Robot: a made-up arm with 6 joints.
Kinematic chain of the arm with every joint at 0, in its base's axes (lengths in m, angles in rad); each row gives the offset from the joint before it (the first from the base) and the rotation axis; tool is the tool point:
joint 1: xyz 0 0 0.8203 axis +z
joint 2: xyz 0.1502 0 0 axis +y
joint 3: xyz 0 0 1.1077 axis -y
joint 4: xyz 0 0 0.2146 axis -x
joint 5: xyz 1.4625 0 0 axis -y
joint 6: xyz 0.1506 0 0 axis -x
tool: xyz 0 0 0
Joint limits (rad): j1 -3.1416..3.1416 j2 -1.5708..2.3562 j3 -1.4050..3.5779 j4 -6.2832..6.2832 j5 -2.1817..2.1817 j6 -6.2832..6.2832
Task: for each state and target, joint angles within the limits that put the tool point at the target. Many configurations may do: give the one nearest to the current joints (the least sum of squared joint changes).
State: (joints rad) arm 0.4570 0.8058 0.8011 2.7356 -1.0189 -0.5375
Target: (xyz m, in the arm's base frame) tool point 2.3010 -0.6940 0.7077
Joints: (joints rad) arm -0.2681 0.9284 0.1984 2.6718 -1.0670 -0.5375
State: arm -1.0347 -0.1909 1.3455 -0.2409 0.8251 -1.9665
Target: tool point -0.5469 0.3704 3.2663
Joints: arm -0.6571 0.0103 1.9120 -0.3106 1.0877 -1.9665
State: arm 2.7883 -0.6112 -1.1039 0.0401 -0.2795 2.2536
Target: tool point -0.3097 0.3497 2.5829
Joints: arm 2.3003 -0.9197 -0.2950 0.0728 -0.2022 2.2536
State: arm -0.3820 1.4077 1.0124 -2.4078 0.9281 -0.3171
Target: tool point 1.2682 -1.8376 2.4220
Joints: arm -0.9261 0.7615 1.2300 -2.3820 1.0627 -0.3171
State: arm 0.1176 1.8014 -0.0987 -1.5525 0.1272 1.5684
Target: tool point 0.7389 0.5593 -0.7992
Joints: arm 0.6547 1.5945 -0.3134 -1.5536 0.0416 1.5684
